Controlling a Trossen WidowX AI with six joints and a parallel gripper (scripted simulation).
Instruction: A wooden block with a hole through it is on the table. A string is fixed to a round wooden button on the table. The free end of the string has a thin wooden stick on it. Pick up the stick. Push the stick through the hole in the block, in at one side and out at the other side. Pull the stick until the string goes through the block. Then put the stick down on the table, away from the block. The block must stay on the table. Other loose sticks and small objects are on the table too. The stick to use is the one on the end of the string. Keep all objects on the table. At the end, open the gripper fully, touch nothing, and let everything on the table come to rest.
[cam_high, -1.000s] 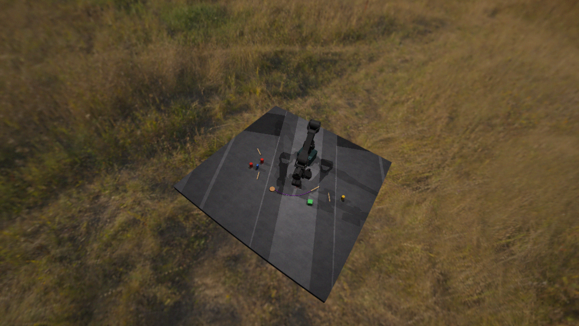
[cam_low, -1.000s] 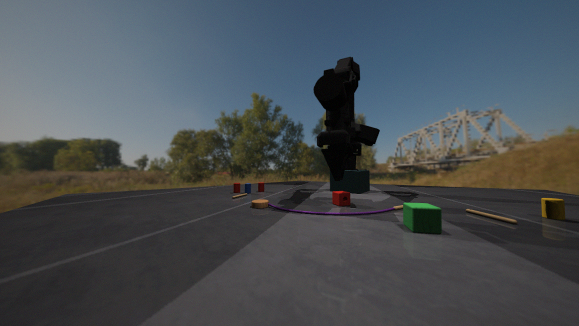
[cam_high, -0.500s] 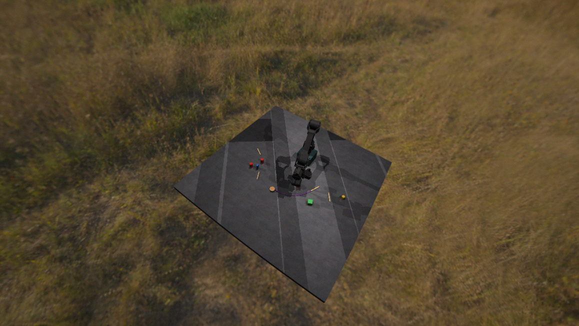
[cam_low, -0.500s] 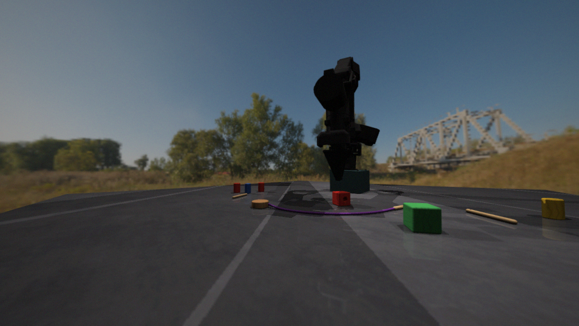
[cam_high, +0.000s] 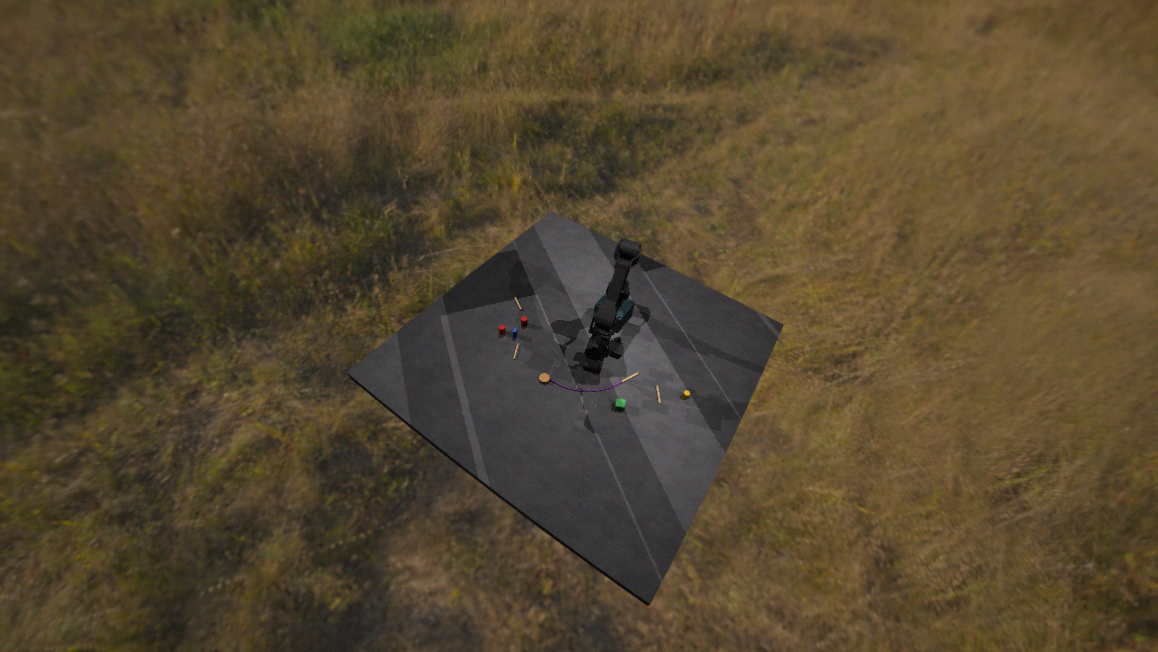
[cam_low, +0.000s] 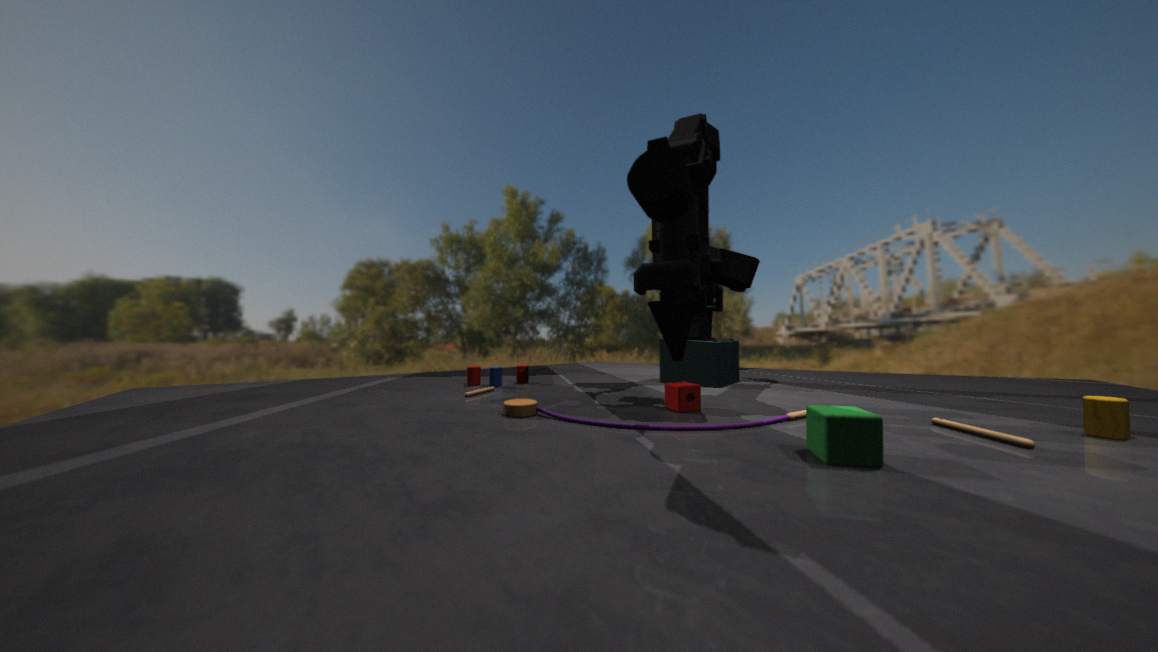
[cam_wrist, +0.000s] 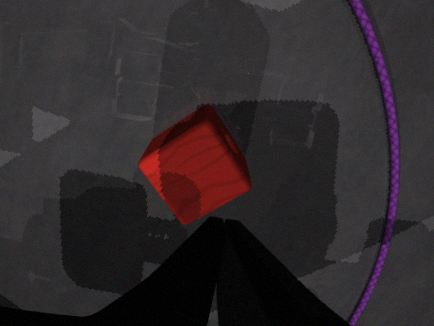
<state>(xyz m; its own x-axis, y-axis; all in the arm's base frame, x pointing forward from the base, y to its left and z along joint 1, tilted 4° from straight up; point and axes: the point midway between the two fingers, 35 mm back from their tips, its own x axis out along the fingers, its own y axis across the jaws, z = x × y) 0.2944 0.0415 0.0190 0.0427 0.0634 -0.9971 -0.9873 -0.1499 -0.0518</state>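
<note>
My gripper tip is 1 cm past the red block and 4 cm above it. From my gripper tip the other things lie so: thin wooden stick (3 cm behind, 13 cm to the left, 6 cm below); round wooden button (11 cm ahead, 15 cm to the right, 5 cm below); green block (10 cm ahead, 14 cm to the left, 4 cm below).
</note>
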